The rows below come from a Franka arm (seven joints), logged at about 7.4 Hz.
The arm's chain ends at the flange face. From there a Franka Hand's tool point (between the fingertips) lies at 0.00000 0.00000 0.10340 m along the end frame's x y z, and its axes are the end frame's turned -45 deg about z.
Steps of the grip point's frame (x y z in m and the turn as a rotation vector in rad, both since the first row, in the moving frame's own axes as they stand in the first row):
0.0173 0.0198 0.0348 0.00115 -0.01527 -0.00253
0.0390 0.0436 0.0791 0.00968 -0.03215 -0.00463
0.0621 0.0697 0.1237 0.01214 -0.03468 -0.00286
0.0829 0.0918 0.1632 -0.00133 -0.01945 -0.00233
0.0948 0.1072 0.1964 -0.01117 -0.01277 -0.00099
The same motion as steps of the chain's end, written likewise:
0.0274 0.0007 0.0348 -0.00998 -0.01161 -0.00253
0.0615 0.0016 0.0792 -0.01589 -0.02958 -0.00463
0.0966 0.0037 0.1238 -0.01594 -0.03311 -0.00286
0.1249 0.0048 0.1632 -0.01469 -0.01281 -0.00233
0.1430 0.0070 0.1964 -0.01693 -0.00113 -0.00099

